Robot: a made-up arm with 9 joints. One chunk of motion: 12 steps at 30 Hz.
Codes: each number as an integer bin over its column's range. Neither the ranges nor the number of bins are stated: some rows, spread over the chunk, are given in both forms.
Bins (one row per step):
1: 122 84 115 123 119 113 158 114 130
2: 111 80 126 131 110 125 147 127 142
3: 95 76 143 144 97 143 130 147 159
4: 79 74 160 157 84 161 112 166 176
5: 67 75 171 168 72 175 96 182 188
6: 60 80 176 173 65 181 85 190 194
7: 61 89 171 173 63 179 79 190 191
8: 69 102 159 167 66 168 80 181 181
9: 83 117 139 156 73 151 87 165 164
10: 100 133 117 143 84 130 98 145 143
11: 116 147 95 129 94 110 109 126 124
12: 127 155 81 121 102 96 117 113 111
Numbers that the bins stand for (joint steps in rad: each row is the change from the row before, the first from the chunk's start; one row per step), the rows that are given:
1: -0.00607 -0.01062 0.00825 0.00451 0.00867 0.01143 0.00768 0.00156 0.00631
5: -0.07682 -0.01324 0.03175 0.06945 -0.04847 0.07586 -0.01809 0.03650 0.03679
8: -0.07425 -0.00540 0.02672 0.06800 -0.05576 0.06859 -0.02475 0.03598 0.03311
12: 0.00036 0.00998 -0.00601 0.00162 -0.01200 -0.00624 -0.00936 0.00105 -0.00367
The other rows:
2: -0.02022 -0.01178 0.01287 0.01605 -0.00227 0.02390 0.00311 0.00824 0.01262
3: -0.04080 -0.01295 0.02000 0.03481 -0.01808 0.04261 -0.00396 0.01852 0.02155
4: -0.06138 -0.01353 0.02714 0.05357 -0.03388 0.06131 -0.01144 0.02828 0.03049
6: -0.08582 -0.01178 0.03385 0.07666 -0.05698 0.08210 -0.02267 0.04061 0.03995
7: -0.08454 -0.00917 0.03175 0.07666 -0.05941 0.08002 -0.02516 0.04061 0.03837
9: -0.05624 -0.00105 0.01833 0.05213 -0.04725 0.05092 -0.02184 0.02776 0.02418
10: -0.03437 0.00360 0.00909 0.03337 -0.03388 0.02910 -0.01726 0.01749 0.01315
11: -0.01379 0.00766 -0.00014 0.01316 -0.02173 0.00831 -0.01269 0.00773 0.00316

